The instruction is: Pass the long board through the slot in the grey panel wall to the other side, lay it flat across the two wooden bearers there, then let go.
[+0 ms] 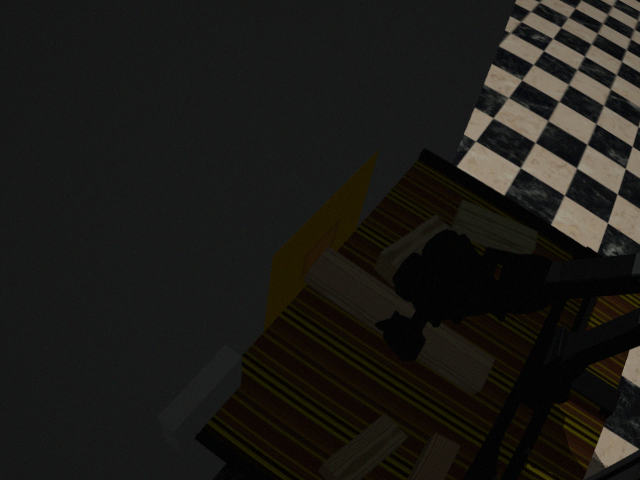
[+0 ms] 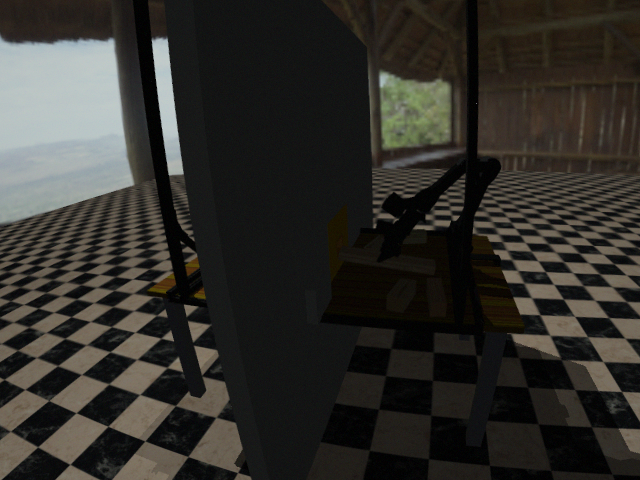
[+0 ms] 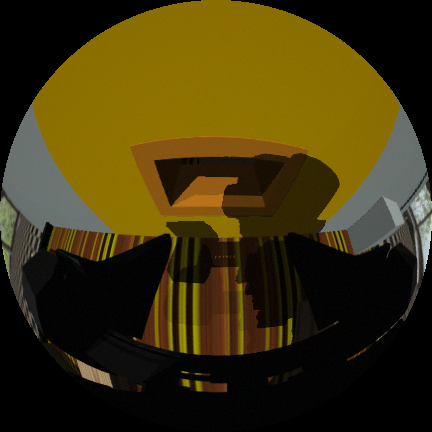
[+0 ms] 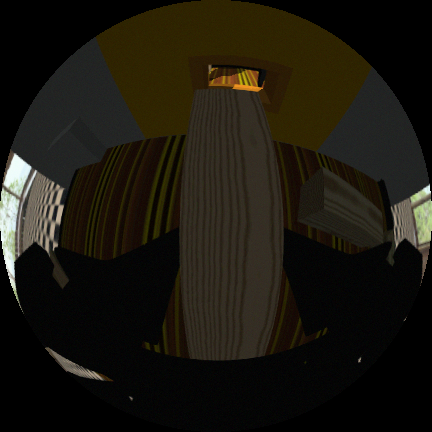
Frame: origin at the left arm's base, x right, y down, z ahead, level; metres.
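Seen in the pictures: left gripper, fingertip midpoint: (image 3: 230, 239) (image 4: 229, 82); right gripper, fingertip midpoint: (image 1: 386, 311) (image 2: 378, 258) (image 4: 230, 232); right arm's base at its link origin: (image 1: 535, 392).
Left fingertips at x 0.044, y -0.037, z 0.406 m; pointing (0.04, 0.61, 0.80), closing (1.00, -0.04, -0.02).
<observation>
A point is followed by its place in that frame.
The long board (image 1: 356, 291) {x 0.055, y -0.048, z 0.570 m} (image 2: 367, 258) {x 0.074, y -0.037, z 0.591 m} (image 4: 230, 200) {x 0.043, y -0.043, z 0.607 m} is held level above the striped table. Its far end is close to the slot (image 1: 316, 251) {x 0.029, y -0.044, z 0.476 m} (image 3: 215, 145) {x 0.033, y -0.095, z 0.431 m} (image 4: 199, 67) {x 0.074, y -0.085, z 0.484 m} in the yellow-faced part of the grey panel wall (image 1: 155, 155) {x 0.354, y -0.504, z 0.482 m} (image 2: 284, 180) {x 0.483, y -0.383, z 0.482 m}. My right gripper (image 1: 405, 311) (image 4: 230, 232) {x 0.040, y -0.026, z 0.624 m} is shut on the board around its middle. My left gripper (image 3: 230, 239) {x 0.044, y -0.037, z 0.406 m} is open and empty, on the wall's other side, facing the slot; no board shows in the slot there. A pale wooden piece (image 3: 95, 374), perhaps a bearer, shows partly at the lower left; the rest is hidden.
On the right arm's table (image 1: 289, 341) {x 0.160, y 0.019, z 0.525 m} several wooden blocks lie: two behind the board (image 1: 413, 245) {x -0.103, y -0.031, z 0.595 m} (image 1: 496, 227) {x -0.255, y -0.028, z 0.703 m} and two in front (image 1: 364, 449) {x 0.259, y -0.028, z 0.722 m} (image 1: 438, 454) {x 0.202, y -0.025, z 0.818 m}. A grey block (image 1: 201, 392) {x 0.348, y -0.081, z 0.504 m} (image 2: 311, 305) {x 0.415, y -0.036, z 0.498 m} (image 3: 377, 225) {x 0.270, y -0.049, z 0.402 m} juts from the wall beside the table. The scene is dim.
</observation>
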